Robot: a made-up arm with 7 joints.
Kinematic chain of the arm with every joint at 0, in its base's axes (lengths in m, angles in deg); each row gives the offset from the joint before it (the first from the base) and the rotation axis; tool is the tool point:
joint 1: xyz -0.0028 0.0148 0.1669 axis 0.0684 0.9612 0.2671
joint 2: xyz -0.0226 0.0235 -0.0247 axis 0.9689 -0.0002 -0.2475
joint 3: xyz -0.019 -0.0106 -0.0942 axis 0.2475 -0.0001 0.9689
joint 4: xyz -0.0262 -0.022 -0.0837 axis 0.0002 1 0
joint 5: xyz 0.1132 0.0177 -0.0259 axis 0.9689 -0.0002 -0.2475
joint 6: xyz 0.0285 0.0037 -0.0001 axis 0.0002 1 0
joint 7: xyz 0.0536 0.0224 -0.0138 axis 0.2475 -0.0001 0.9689
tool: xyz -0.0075 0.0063 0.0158
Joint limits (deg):
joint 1: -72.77..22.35
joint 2: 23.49..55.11
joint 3: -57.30..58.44
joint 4: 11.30..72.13
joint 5: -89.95..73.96
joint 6: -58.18..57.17
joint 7: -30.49..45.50
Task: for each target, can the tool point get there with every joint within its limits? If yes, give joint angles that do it. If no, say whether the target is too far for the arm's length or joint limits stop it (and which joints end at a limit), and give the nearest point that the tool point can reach.
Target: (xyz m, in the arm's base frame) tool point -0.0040 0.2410 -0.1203
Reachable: yes | joints 9.08 52.12 -19.80 53.72 44.25 -18.13 3.29
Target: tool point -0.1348 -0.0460 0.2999
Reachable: no: joint limits stop it (at a limit: joint 1, joint 2, joint 3, joint 4, joint 6, joint 7) | nearest point 0.1092 0.1974 0.2506 | short by 0.348 m
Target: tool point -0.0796 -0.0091 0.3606
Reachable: no: joint limits stop it (at a limit: joint 1, joint 2, joint 4, joint 6, joint 7) | nearest point 0.1303 0.1785 0.2601 | short by 0.299 m
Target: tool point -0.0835 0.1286 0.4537
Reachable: no: joint limits stop it (at a limit: joint 1, joint 2, joint 3, joint 4, joint 7) | nearest point 0.1112 0.2056 0.2571 | short by 0.287 m
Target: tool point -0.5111 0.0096 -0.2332
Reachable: no: too far | nearest point -0.2492 0.1120 -0.1352 | short by 0.298 m
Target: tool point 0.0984 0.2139 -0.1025
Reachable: yes | joints -2.54 37.01 -0.89 34.94 13.09 14.42 -6.86
